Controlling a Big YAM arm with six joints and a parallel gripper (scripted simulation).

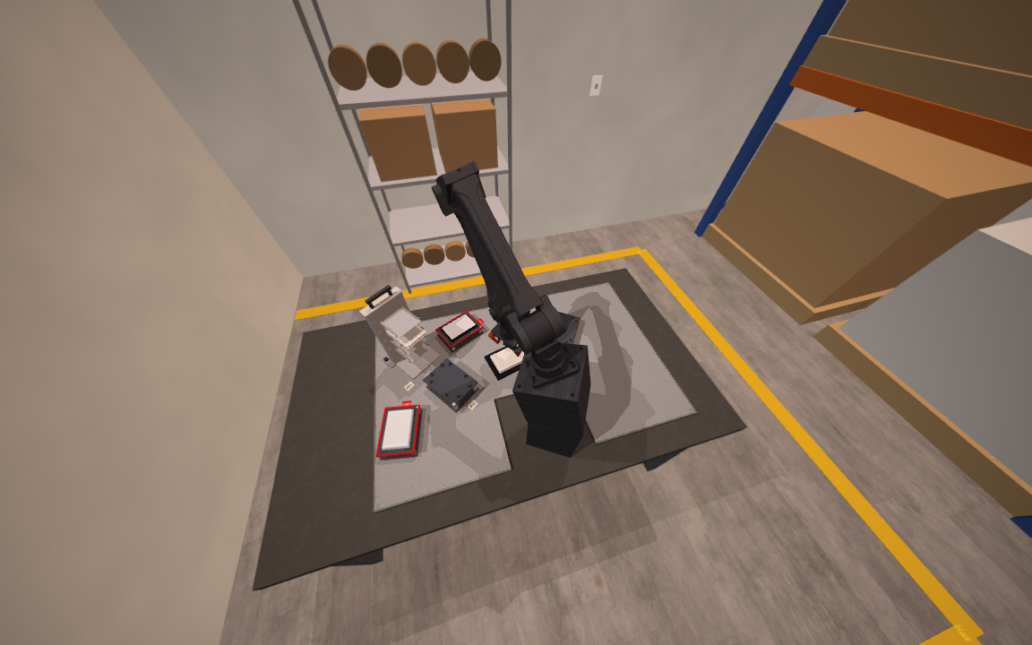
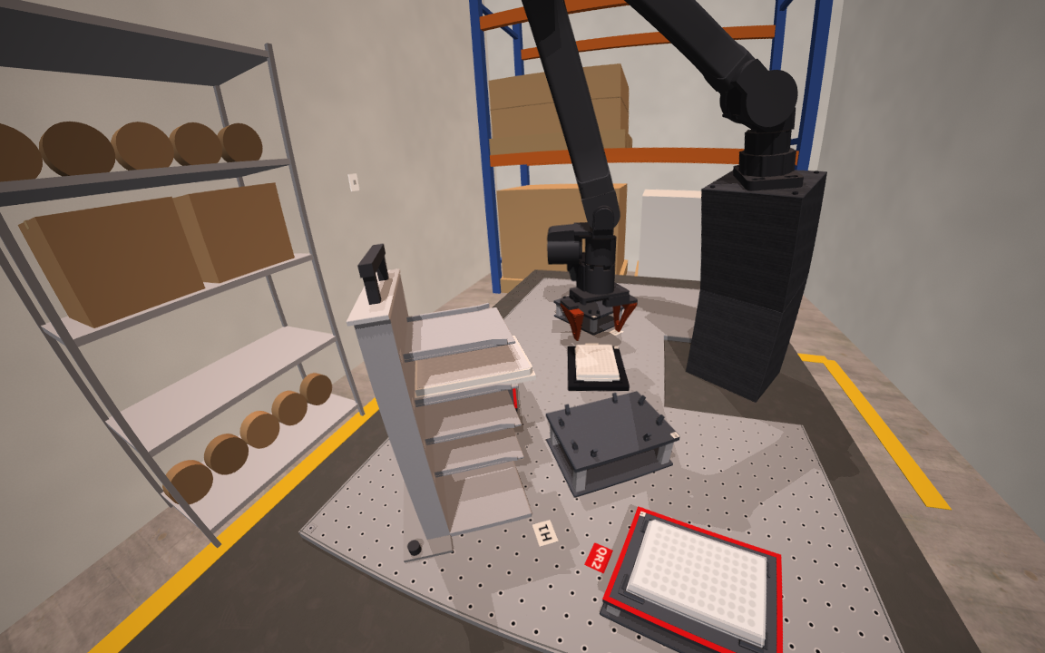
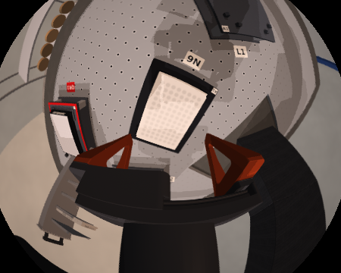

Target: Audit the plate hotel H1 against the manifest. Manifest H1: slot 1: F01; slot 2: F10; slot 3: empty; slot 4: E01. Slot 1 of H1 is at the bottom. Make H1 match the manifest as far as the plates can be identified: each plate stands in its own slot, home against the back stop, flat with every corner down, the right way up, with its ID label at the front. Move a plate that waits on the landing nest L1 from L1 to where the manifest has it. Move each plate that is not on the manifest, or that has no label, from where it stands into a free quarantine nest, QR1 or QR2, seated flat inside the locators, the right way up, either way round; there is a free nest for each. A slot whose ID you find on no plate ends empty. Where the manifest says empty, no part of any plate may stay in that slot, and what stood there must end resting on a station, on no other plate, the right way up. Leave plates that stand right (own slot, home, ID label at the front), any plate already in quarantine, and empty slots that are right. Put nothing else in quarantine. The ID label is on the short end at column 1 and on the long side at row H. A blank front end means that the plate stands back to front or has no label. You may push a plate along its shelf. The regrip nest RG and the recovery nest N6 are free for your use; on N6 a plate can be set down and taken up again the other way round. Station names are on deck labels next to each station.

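My hand is 90 mm above the flat black nest. The rest, counted from my hand: L1 label (190 mm to the right, 90 mm below, 20 mm behind); then N6 deck label (100 mm to the right, 90 mm below, 30 mm ahead); then dark regrip nest (240 mm to the left, 60 mm behind, 40 mm below).
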